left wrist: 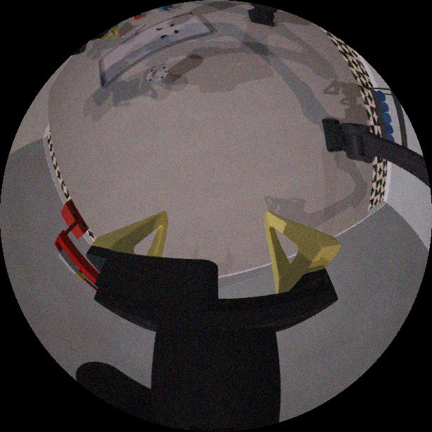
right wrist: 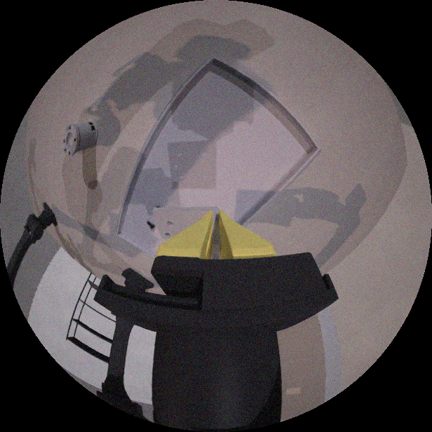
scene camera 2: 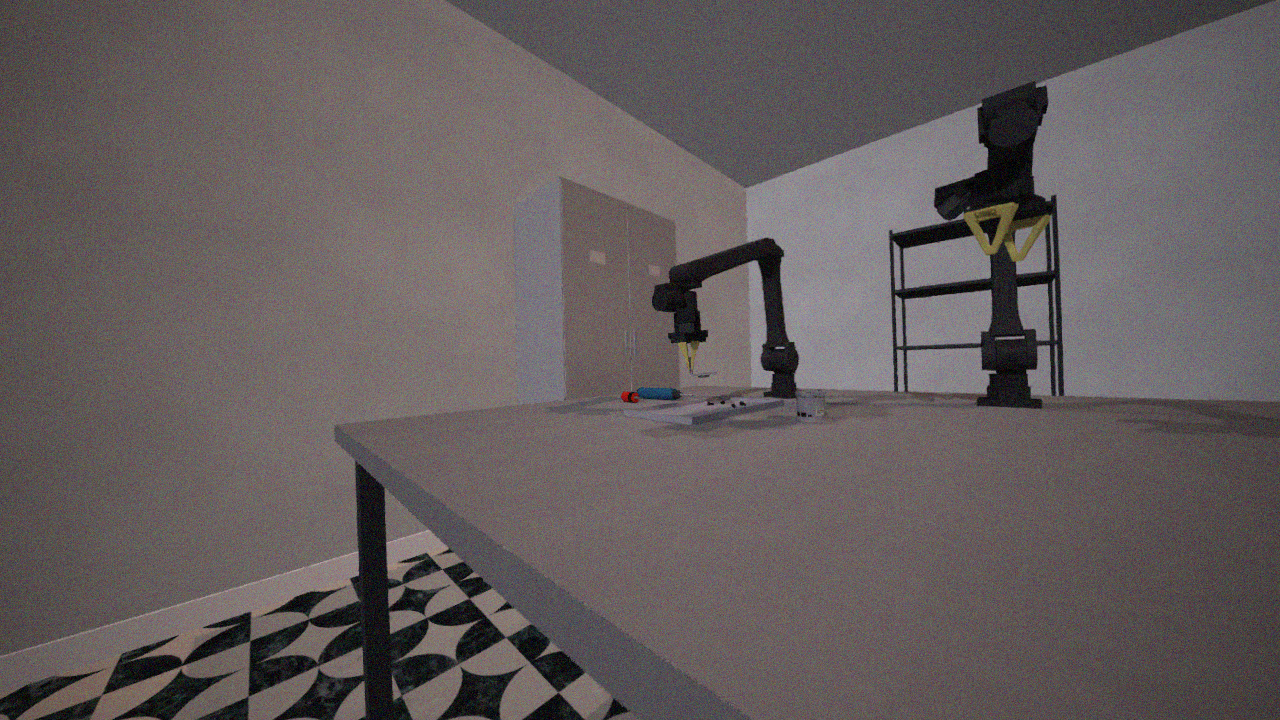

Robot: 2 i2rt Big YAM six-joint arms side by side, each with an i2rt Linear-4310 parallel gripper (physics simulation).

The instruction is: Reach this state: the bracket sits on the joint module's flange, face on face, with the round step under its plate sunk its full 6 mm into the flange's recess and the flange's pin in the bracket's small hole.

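Places are measured from the left arm's base along level axes (x left, y back, z up), in millimetres.
Pixels of known places: left gripper, fingertip midpoint: (scene camera 2: pixel 1004 258); right gripper, fingertip midpoint: (scene camera 2: pixel 690 370); left arm's base at its link origin: (scene camera 2: pixel 1008 405); right arm's base at its link origin: (scene camera 2: pixel 783 396).
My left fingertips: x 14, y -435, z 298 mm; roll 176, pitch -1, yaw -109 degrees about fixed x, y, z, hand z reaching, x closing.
For each thing: its top centre in the pictures, then the offset to it from my left fingertips. "*": a spot on its surface instead.
- short grey cylindrical joint module at its top centre: (scene camera 2: pixel 810 390) dx -320, dy -54, dz -234 mm
- shallow tray at a spot on its surface: (scene camera 2: pixel 662 414) * dx -562, dy -275, dz -283 mm
- blue tool handle at a spot on its surface: (scene camera 2: pixel 657 393) * dx -897, dy +54, dz -275 mm
- red piece at its top centre: (scene camera 2: pixel 633 392) dx -910, dy -47, dz -264 mm
The pale bracket (scene camera 2: pixel 705 374) (right wrist: pixel 182 220) hangs from my right gripper (scene camera 2: pixel 691 369) (right wrist: pixel 215 215), which is shut on its thin upright part. Its plate, with small holes, lies level or nearly so, above the tray; its underside step is hidden. The short grey cylindrical joint module (scene camera 2: pixel 810 406) (left wrist: pixel 159 75) (right wrist: pixel 85 136) stands upright on the table beside the tray, with dark holes around its flange face. Its pin is too small to tell. My left gripper (scene camera 2: pixel 1004 256) (left wrist: pixel 215 216) is open and empty, high above the table and far from the module.
The shallow tray (scene camera 2: pixel 662 414) (left wrist: pixel 103 75) (right wrist: pixel 265 150) holds small black screws (scene camera 2: pixel 738 403) (right wrist: pixel 151 225). A blue tool handle (scene camera 2: pixel 657 393) and a red piece (scene camera 2: pixel 630 396) lie behind it in scene camera 2. A shelf rack (scene camera 2: pixel 1058 304) and a cabinet (scene camera 2: pixel 595 313) stand beyond the table.
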